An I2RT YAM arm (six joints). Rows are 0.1 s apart.
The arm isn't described. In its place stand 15 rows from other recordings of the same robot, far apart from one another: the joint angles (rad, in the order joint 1, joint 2, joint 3, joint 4, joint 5, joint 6), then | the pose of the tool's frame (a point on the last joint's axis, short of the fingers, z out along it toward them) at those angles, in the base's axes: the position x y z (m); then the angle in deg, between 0 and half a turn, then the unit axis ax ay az.
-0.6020 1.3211 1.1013 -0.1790 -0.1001 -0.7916 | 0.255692 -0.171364 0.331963 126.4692 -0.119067 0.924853 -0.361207
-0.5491 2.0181 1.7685 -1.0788 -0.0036 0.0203 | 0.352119 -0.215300 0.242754 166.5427 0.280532 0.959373 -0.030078
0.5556 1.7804 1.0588 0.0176 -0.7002 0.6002 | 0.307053 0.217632 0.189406 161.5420 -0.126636 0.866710 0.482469
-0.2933 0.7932 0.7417 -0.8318 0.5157 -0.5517 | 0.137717 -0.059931 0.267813 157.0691 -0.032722 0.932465 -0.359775
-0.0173 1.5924 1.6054 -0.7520 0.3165 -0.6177 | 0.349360 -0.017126 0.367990 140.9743 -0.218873 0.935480 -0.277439
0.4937 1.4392 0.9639 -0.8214 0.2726 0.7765 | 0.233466 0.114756 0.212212 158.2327 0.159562 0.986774 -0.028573
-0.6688 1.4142 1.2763 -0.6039 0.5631 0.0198 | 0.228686 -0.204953 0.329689 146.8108 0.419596 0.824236 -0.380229
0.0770 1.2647 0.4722 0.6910 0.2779 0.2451 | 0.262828 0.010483 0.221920 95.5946 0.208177 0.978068 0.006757
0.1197 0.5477 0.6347 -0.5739 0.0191 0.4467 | 0.129481 0.014889 0.280757 120.3275 0.166352 0.973473 0.157092
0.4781 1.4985 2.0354 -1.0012 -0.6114 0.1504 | 0.232986 0.143749 0.507490 133.1682 -0.314253 0.844240 0.434170
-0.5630 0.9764 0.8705 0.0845 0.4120 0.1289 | 0.185812 -0.134130 0.363707 100.8383 0.482408 0.790892 -0.376525
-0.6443 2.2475 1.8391 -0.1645 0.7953 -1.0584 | 0.398187 -0.330932 0.223470 175.9947 0.014926 0.830882 -0.556249
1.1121 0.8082 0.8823 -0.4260 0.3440 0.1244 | 0.089774 0.154677 0.345300 114.5078 -0.352738 0.900961 0.252676
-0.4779 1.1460 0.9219 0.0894 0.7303 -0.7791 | 0.222623 -0.142051 0.344592 140.3680 0.134715 0.776718 -0.615273
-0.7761 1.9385 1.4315 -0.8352 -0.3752 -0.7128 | 0.282103 -0.258624 0.189009 155.9955 0.009842 0.998046 0.061698
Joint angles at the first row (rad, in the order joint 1, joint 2, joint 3, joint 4, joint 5, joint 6):
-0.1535, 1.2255, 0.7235, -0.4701, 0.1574, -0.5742
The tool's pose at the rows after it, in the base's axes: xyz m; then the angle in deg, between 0 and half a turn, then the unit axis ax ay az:
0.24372 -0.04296 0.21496 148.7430 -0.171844 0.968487 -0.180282
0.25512 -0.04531 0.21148 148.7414 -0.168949 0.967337 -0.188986
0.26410 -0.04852 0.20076 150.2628 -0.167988 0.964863 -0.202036
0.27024 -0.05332 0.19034 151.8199 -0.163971 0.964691 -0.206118
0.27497 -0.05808 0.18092 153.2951 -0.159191 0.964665 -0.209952
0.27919 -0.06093 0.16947 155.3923 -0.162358 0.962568 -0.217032
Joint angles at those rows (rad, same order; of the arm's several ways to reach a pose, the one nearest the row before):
-0.1534, 1.2541, 0.7669, -0.4454, 0.1469, -0.5532
-0.1534, 1.3065, 0.7866, -0.4062, 0.1634, -0.5539
-0.1561, 1.3649, 0.7885, -0.3630, 0.1944, -0.5645
-0.1682, 1.4155, 0.7899, -0.3341, 0.2070, -0.5705
-0.1806, 1.4598, 0.7915, -0.3104, 0.2194, -0.5748
-0.1850, 1.5076, 0.7901, -0.2867, 0.2418, -0.5899

